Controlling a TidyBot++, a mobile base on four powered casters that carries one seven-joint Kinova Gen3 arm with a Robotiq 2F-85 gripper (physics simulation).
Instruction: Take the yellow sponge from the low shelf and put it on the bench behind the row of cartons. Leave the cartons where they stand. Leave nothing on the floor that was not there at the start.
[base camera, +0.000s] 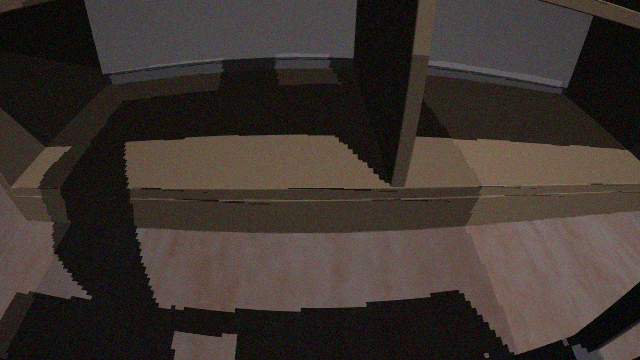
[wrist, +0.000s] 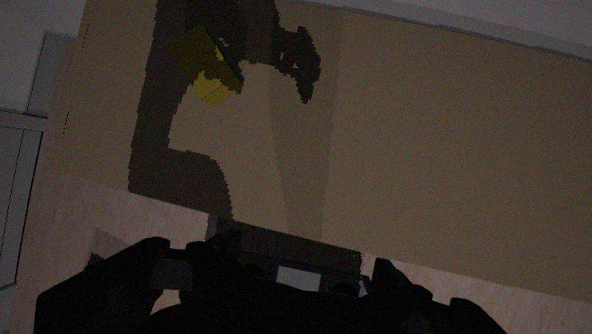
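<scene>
The yellow sponge lies on the tan board of the low shelf at the upper left of the wrist view. Most of it is under the arm's shadow; only its near corner is lit. My gripper is open and empty. It hangs above the shelf's front edge, well short of the sponge and to its right. The sponge does not show in the base camera view.
An upright divider panel stands on the shelf board right of centre in the base view. A grey back wall closes the shelf. The wooden floor lies between the base and the shelf's front edge.
</scene>
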